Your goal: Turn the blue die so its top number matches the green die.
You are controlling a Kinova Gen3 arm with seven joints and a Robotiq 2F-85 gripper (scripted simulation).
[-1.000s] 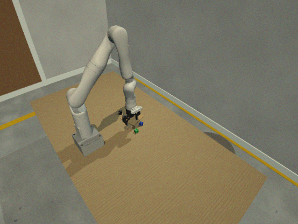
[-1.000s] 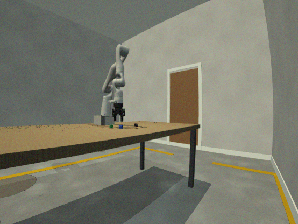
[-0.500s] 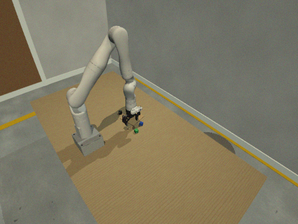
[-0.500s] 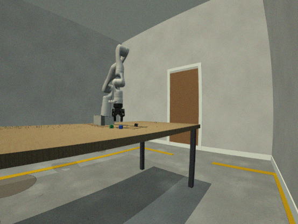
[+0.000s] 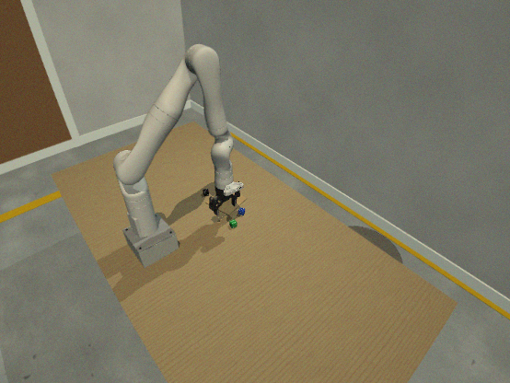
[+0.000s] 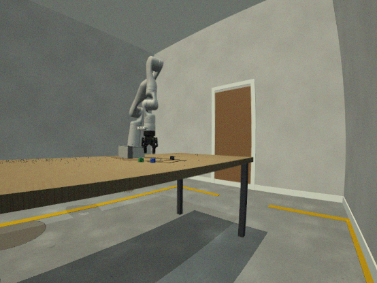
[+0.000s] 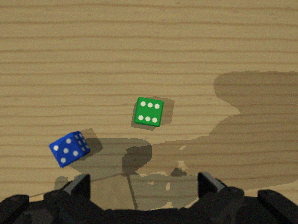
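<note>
The tan mat lies 8 cm to the left of my hand, 8 cm ahead of it and 5 cm below it. The rest, counted from my hand: black die: 18 cm to the left, 4 cm below, 4 cm ahead; then blue die: 7 cm ahead, 4 cm below, 3 cm to the right; then green die: 6 cm to the right, 4 cm below, 1 cm behind.
</note>
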